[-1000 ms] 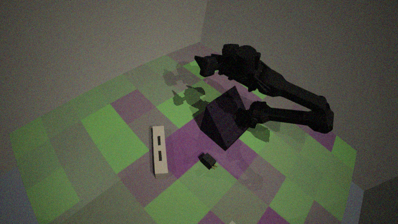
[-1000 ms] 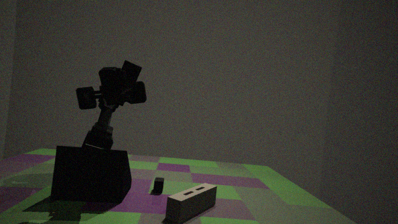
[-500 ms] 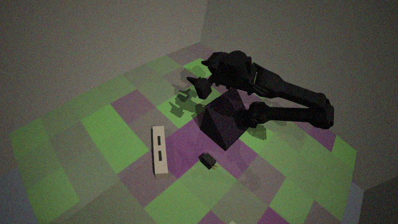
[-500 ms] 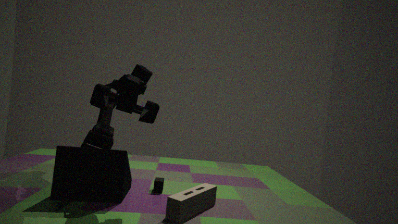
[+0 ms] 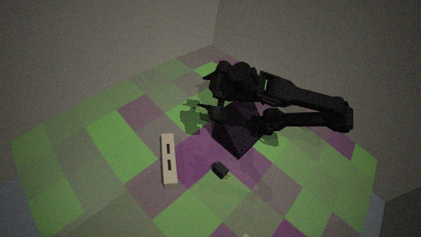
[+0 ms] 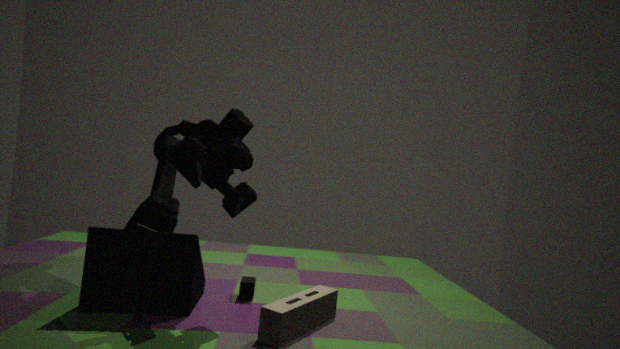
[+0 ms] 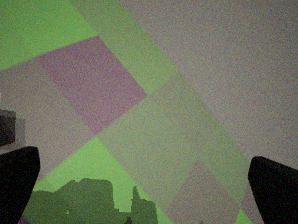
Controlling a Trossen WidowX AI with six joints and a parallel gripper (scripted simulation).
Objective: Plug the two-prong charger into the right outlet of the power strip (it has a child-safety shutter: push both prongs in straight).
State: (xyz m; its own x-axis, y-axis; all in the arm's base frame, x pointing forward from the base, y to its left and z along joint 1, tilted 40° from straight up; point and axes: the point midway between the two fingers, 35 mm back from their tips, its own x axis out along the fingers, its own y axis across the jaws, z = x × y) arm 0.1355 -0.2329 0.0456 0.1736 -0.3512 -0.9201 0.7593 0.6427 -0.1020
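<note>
Right now my gripper tip is 210 mm to the right of the dark charger, 210 mm above it and 80 mm short of it.
</note>
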